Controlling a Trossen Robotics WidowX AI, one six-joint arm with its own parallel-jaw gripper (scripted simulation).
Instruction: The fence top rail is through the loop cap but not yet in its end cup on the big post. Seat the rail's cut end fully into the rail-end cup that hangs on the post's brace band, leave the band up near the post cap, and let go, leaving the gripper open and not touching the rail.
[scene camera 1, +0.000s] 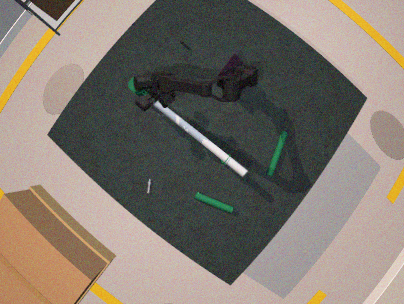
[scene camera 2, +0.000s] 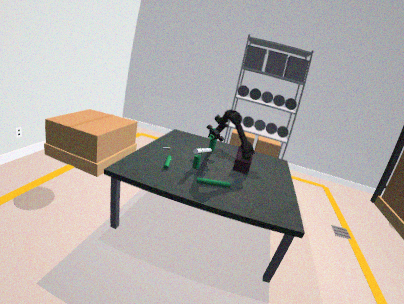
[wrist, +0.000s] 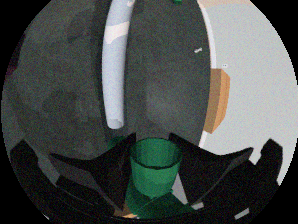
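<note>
Visible here: a green rail-end cup (wrist: 154, 162); a white top rail (scene camera 1: 169, 113); my gripper (wrist: 152, 136).
</note>
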